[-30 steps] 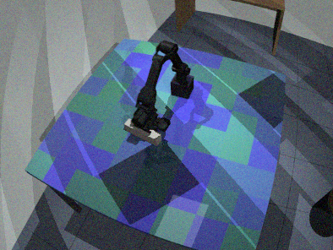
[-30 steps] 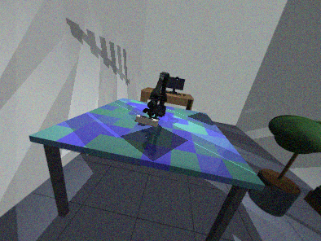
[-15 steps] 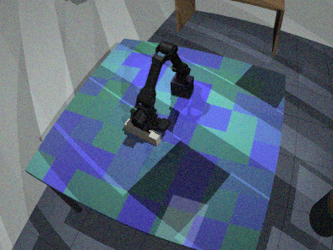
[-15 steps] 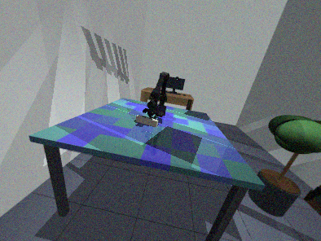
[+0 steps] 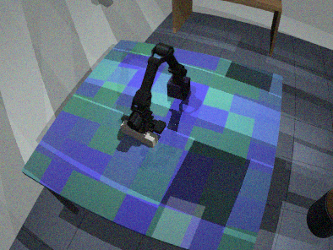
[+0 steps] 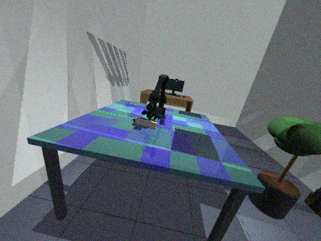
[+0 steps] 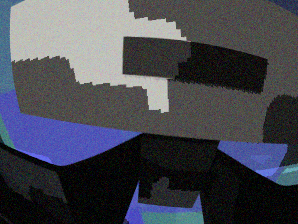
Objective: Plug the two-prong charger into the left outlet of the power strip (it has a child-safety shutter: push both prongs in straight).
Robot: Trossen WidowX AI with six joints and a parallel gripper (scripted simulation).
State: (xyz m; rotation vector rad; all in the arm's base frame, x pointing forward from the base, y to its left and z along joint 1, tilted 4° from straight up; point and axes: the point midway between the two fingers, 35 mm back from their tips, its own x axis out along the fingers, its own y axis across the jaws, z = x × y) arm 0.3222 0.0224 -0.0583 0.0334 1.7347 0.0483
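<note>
Right now the two-prong charger is 2 cm ahead of my gripper tip and 1 cm above it.
</note>
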